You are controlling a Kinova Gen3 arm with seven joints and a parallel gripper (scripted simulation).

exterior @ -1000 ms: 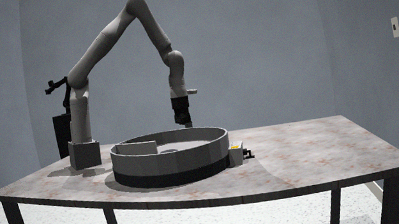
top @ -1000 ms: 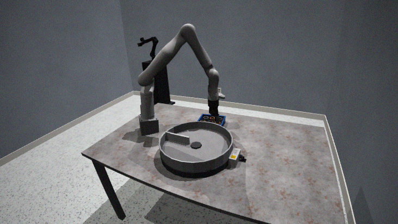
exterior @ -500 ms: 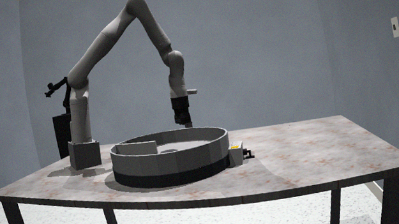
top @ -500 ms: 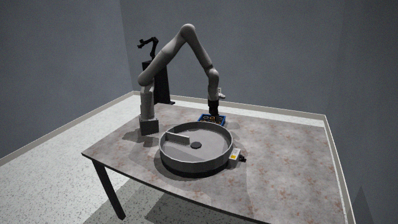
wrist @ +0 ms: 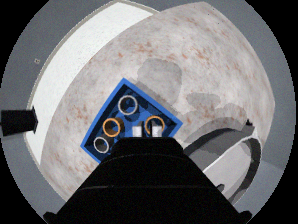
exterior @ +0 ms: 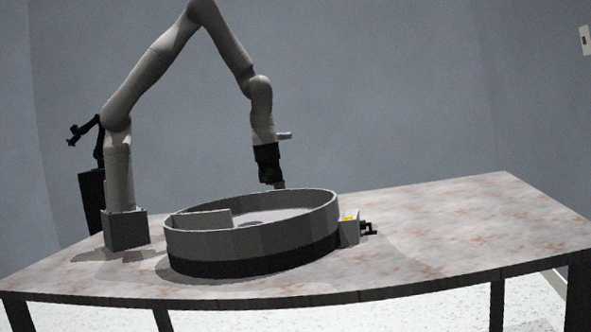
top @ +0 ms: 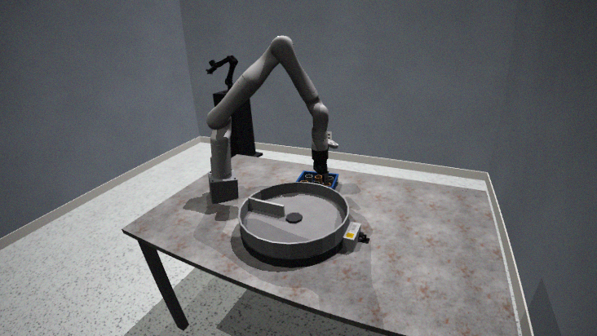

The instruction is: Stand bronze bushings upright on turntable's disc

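Right now my hand is 5 cm past the blue crate, 1 cm to the right of it and 4 cm above it. The rest, counted from my hand: grey turntable disc: 3 cm ahead, 33 cm to the right, 1 cm below.
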